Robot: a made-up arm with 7 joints.
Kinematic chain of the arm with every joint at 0, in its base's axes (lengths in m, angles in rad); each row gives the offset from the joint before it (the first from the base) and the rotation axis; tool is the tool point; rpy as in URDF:
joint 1: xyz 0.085 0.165 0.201 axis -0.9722 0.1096 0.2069
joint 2: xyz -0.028 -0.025 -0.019 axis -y
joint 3: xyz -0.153 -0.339 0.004 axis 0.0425 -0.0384 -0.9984
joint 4: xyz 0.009 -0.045 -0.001 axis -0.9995 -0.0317 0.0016
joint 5: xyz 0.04 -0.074 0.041 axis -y
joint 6: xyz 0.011 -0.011 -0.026 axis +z
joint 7: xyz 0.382 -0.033 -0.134 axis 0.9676 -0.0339 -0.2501
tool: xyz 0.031 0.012 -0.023 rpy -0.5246 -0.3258 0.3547
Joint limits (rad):
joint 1: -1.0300..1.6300
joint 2: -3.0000..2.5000
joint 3: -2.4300..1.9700
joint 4: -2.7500..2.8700
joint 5: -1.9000..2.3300
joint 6: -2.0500..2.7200
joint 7: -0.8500..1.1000
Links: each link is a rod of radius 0.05 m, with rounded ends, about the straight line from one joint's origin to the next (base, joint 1, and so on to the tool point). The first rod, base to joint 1, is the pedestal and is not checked.
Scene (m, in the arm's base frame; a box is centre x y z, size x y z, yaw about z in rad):
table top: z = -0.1
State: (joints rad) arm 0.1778 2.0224 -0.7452 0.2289 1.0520 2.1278 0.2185
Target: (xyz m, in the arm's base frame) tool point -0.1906 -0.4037 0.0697
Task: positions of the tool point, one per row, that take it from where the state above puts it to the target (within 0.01 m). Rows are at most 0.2 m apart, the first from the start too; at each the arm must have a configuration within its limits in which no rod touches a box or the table.
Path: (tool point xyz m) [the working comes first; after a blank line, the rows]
Joints at the target: 0.4489 0.8398 -1.1347 -0.5160 0.1370 2.3188 0.2626
Straight joint move there: touches the table top.

1: 0.3754 -0.0168 0.0902
2: 0.3383 -0.0737 0.0585
3: 0.2926 -0.1521 0.0755
4: 0.2462 -0.2243 0.1440
5: 0.1485 -0.3130 0.1087
6: -0.0159 -0.3805 0.0714
7: -0.1906 -0.4037 0.0697

